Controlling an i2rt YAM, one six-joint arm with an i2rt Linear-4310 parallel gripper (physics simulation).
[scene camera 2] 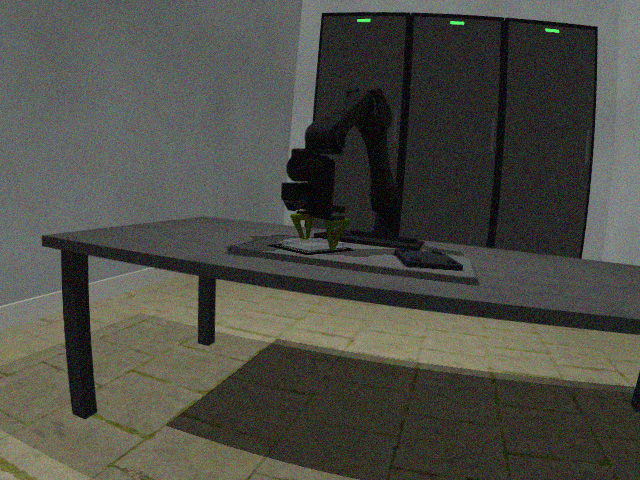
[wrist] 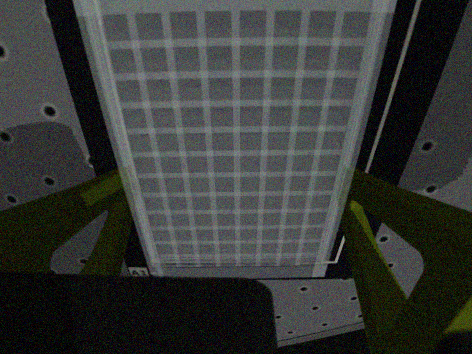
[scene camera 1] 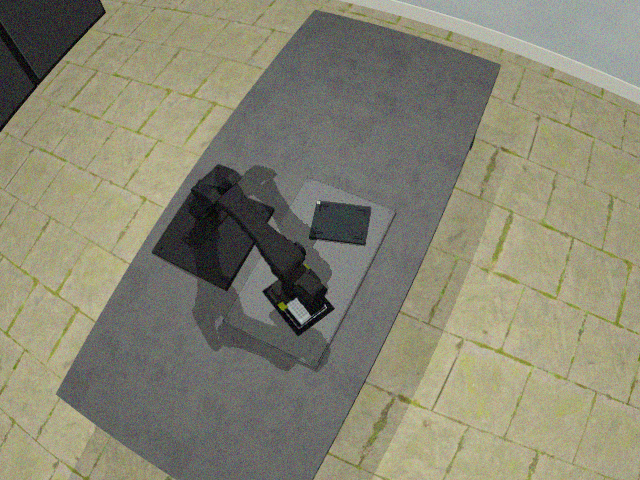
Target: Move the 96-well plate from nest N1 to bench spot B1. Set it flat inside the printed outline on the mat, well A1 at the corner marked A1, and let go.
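Observation:
The pale 96-well plate is between the yellow-green fingers of my gripper. The fingers touch its two long sides, and the gripper is shut on it. The plate looks level, low over the black mat; whether it touches is hard to tell. In the wrist view the white printed outline shows along the plate's right side and through its near end, which overlaps the near line. The A1 label is by the plate's near-left corner. The plate's own A1 mark cannot be made out.
The dark nest N1 holds no plate. It stands on the same light grey board as the black mat. The arm's dark base plate lies beside the board on the grey table.

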